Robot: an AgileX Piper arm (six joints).
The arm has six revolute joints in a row. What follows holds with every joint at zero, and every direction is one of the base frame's.
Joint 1 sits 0.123 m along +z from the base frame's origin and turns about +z.
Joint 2 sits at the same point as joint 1 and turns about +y.
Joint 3 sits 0.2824 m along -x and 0.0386 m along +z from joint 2 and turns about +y.
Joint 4 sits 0.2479 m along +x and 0.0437 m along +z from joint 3 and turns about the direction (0.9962, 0, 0.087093).
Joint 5 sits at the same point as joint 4 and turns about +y.
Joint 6 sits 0.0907 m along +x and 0.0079 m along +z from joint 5 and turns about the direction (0.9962, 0, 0.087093).
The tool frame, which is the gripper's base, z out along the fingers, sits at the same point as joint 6; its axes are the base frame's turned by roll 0, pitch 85.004 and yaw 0 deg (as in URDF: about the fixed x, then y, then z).
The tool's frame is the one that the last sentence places.
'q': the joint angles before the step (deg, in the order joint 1, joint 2, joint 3, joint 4, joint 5, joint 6). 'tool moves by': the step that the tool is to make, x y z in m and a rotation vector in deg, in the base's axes. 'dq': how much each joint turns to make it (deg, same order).
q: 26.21, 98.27, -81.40, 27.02, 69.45, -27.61
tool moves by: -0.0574, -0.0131, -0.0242, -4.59, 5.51, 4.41
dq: 3.08, -7.91, 14.90, -1.50, 0.41, -0.84
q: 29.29, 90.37, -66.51, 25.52, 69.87, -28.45
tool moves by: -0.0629, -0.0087, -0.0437, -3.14, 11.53, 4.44
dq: 4.53, -4.27, 16.13, 3.57, 0.27, -1.46
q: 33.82, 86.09, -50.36, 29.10, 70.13, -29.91
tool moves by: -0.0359, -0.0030, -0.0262, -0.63, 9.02, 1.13
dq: 2.98, -0.24, 8.70, 5.41, 0.00, -1.48
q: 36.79, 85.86, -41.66, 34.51, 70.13, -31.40
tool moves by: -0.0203, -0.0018, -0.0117, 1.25, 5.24, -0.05
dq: 1.48, -0.11, 4.87, 4.92, -0.11, -2.26
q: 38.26, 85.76, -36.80, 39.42, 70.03, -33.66
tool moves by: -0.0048, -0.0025, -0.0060, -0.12, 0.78, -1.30
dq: 0.00, -0.03, 2.01, 1.32, -1.41, -0.36
